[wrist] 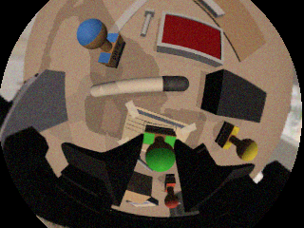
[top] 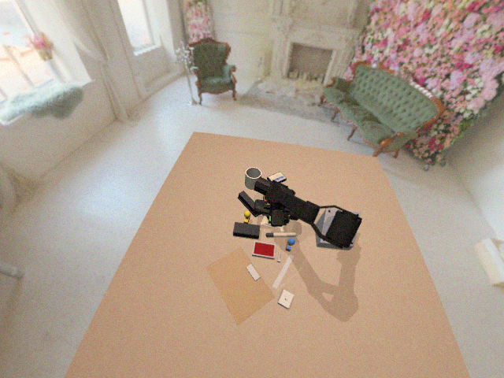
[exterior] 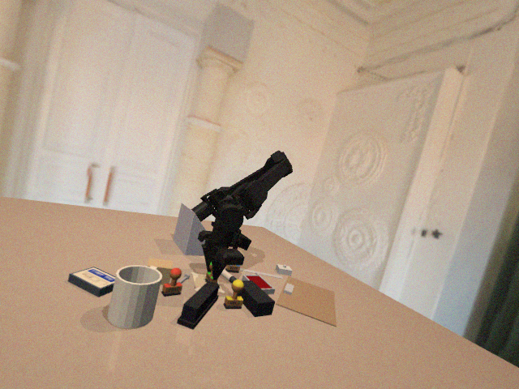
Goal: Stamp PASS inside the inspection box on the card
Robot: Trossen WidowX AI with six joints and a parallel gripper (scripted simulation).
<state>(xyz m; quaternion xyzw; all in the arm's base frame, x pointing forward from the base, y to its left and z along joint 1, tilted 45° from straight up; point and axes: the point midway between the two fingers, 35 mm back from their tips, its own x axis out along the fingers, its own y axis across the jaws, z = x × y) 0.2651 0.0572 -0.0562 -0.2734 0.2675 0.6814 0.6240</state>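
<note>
The green-knobbed stamp is right at my gripper tip. Also, from my gripper tip: yellow-knobbed stamp (12 cm ahead, 2 cm to the left); cream card (2 cm below, 1 cm to the right); white marker (6 cm to the left, 3 cm behind, 1 cm below).
</note>
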